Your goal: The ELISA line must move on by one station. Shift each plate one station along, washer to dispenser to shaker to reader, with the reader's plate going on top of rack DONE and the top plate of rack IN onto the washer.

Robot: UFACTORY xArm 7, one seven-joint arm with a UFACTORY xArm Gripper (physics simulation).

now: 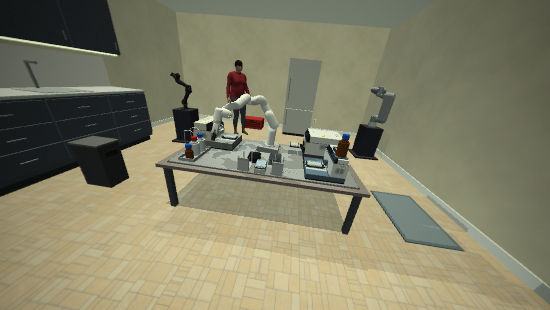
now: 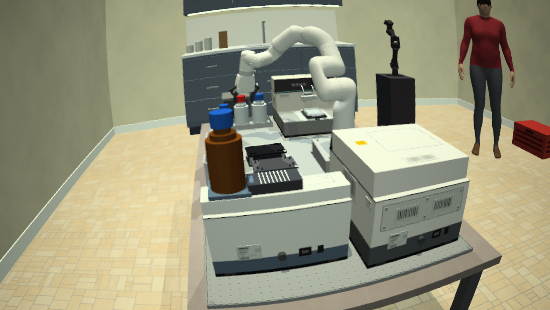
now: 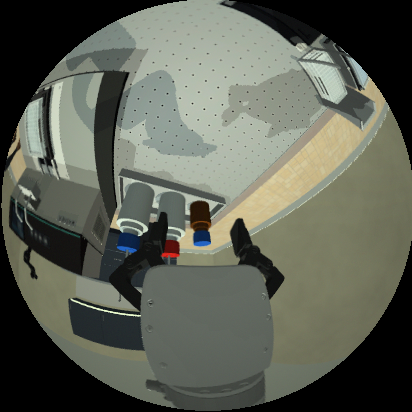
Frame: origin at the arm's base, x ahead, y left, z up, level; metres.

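Seen in the pictures: gripper, fingertip midpoint: [image 1: 213, 139] [image 2: 243, 102] [image 3: 200, 222]; arm's base, origin of the base link: [image 1: 269, 144].
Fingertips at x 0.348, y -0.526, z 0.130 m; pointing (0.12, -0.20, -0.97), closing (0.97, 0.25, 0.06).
Observation:
Pixels of each thing's middle, then the offset from my fingertips to it. "*": a spot on its surface instead.
- washer, body centre: [image 3: 37, 185] [image 2: 308, 101] [image 1: 219, 132] 0.078 m right, 0.376 m back, 0.049 m down
- blue-based dispenser, body centre: [image 2: 268, 175] [image 1: 325, 151] 1.056 m left, 0.078 m ahead, 0.021 m up
- white boxy instrument, body centre: [image 2: 396, 185] [image 1: 321, 145] 1.114 m left, 0.296 m back, 0.049 m down
- small brown bottle, surface spot: [image 3: 200, 214] * 0.169 m right, 0.080 m ahead, 0.123 m down
- tray, surface spot: [image 3: 172, 184] * 0.118 m right, 0.024 m back, 0.173 m down
- large brown bottle, surface spot: [image 2: 225, 162] * 1.190 m left, 0.193 m ahead, 0.122 m up
My gripper [image 1: 217, 134] [image 2: 246, 92] [image 3: 200, 222] is open and empty, in the air near the reagent bottles at the washer end. The washer [image 1: 220, 143] [image 2: 302, 126] [image 3: 60, 200] stands beside it, with a pale plate [image 1: 231, 136] [image 2: 314, 113] [image 3: 36, 125] on its deck. The blue-based dispenser [image 1: 327, 176] [image 2: 280, 230] stands at the other end, with a plate [image 1: 315, 163] on its front. A white boxy instrument [image 1: 322, 142] [image 2: 400, 170] stands behind it. A pale plate [image 1: 261, 163] sits between upright panels at the front middle. Rack labels and the shaker cannot be made out.
Two white bottles [image 2: 241, 113] [image 3: 136, 202] and a small brown bottle [image 1: 189, 151] [image 3: 200, 214] stand in a tray [image 3: 172, 184] beneath the gripper area. A large brown bottle [image 1: 342, 146] [image 2: 225, 162] stands on the dispenser. Black fixtures [image 2: 265, 150] occupy the front middle.

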